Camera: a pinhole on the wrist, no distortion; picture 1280 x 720 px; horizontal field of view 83.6 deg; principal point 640.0 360.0 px. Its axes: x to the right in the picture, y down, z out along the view. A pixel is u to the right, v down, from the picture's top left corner.
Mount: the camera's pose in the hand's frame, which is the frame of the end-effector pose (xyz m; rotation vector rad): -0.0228 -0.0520 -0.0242 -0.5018 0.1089 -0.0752
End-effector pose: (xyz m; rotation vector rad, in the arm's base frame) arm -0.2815 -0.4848 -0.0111 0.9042 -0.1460 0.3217
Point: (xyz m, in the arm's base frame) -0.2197 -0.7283 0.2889
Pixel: 743 209
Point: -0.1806 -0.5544 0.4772
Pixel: 861 534
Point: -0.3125 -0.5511 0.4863
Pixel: 688 584
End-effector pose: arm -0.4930 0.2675 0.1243 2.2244 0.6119 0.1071
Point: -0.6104 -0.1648 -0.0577
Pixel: 74 149
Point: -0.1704 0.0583 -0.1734
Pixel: 945 141
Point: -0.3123 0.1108 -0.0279
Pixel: 854 256
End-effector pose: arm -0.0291 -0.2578 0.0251 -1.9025 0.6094 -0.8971
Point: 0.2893 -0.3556 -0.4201
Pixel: 715 675
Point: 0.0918 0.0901 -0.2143
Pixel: 80 141
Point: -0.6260 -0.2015 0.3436
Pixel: behind the camera
